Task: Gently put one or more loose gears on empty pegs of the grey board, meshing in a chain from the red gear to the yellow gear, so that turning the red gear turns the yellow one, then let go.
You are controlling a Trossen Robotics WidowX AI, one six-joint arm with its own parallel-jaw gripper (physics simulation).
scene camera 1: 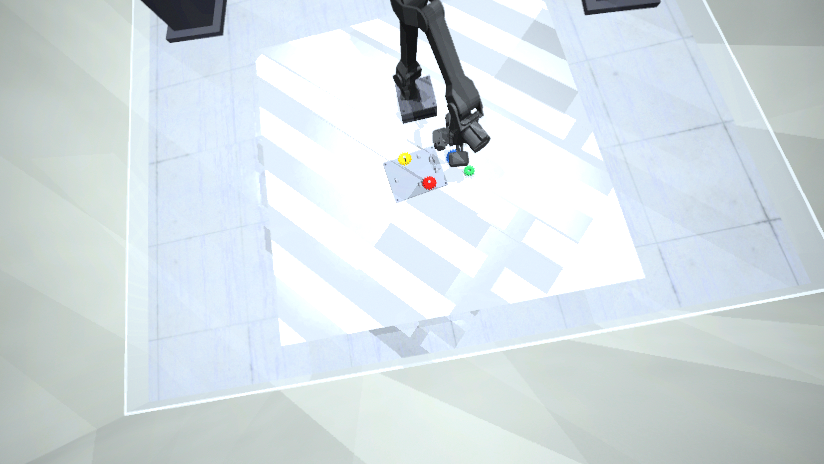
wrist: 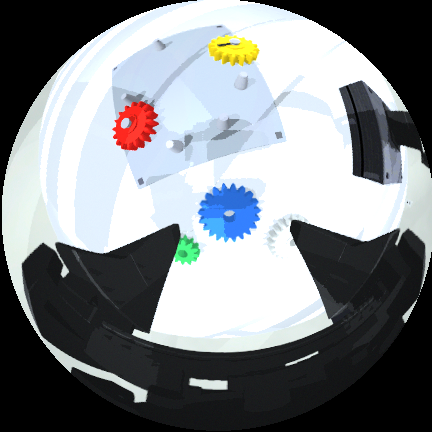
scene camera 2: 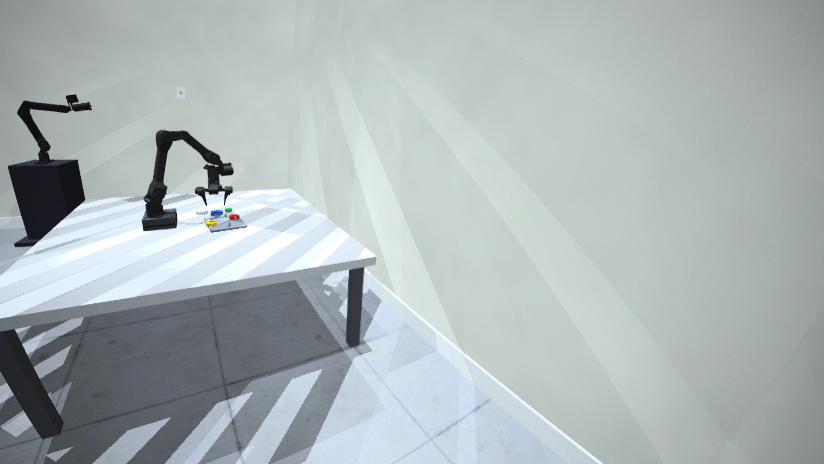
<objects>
my gripper: open, holds nothing
a blue gear (wrist: 244, 207): on the table
a white gear (wrist: 280, 243): on the table
</objects>
